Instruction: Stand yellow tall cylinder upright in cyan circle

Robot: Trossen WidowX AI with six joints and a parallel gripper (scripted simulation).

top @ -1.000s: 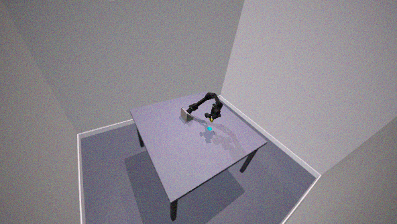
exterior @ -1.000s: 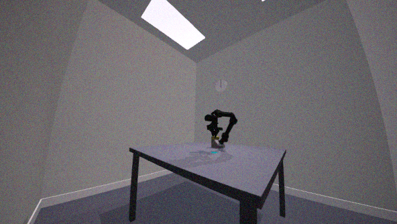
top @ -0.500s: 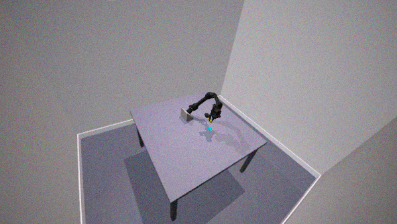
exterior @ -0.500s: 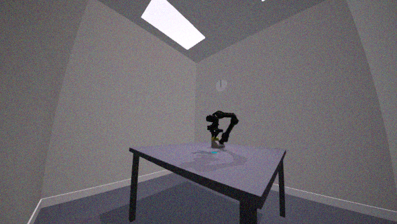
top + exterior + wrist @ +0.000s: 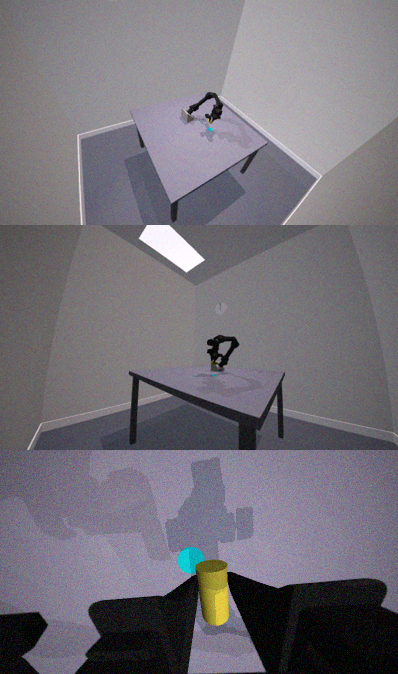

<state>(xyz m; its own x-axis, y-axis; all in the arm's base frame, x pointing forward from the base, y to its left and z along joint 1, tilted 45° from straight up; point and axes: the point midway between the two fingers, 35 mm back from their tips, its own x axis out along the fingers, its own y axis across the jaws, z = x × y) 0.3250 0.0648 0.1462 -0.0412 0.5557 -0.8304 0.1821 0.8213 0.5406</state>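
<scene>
Now: gripper tip 2 cm to the right of the cyan circle and 13 cm above it. Round my gripper tip: yellow tall cylinder 2 cm behind, 1 cm below.
</scene>
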